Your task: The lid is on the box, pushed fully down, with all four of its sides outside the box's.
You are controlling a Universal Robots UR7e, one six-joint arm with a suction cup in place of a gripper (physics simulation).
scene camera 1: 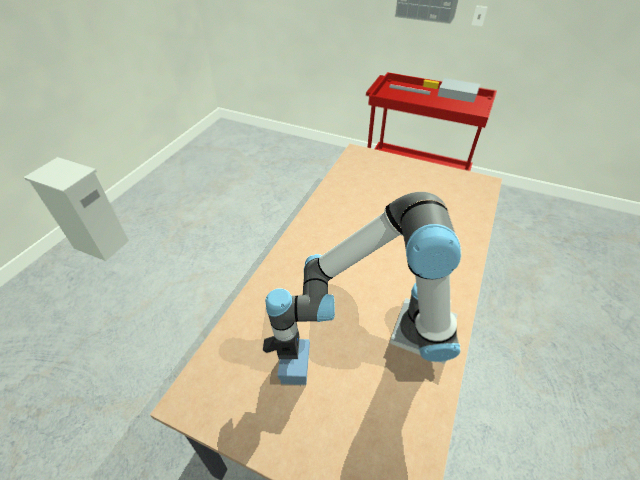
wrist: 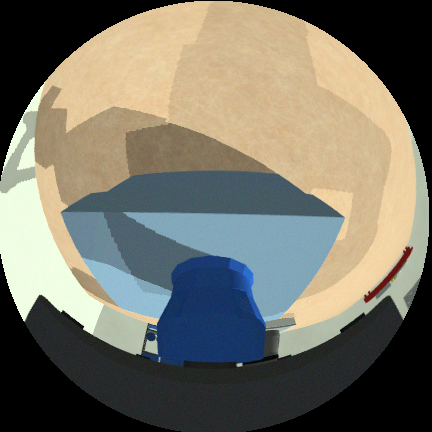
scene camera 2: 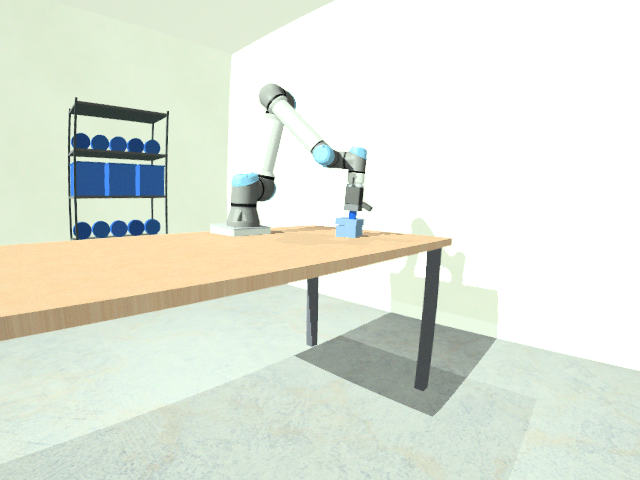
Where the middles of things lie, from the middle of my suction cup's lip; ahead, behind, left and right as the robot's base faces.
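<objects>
You've got my suction cup to measure from here: the blue lid (scene camera 1: 291, 369) is 10 mm to the left of it, 20 mm behind it and 20 mm below it. The blue box (wrist: 191, 178) is also 10 mm to the left of my suction cup and 20 mm behind it, but 60 mm below it.
</objects>
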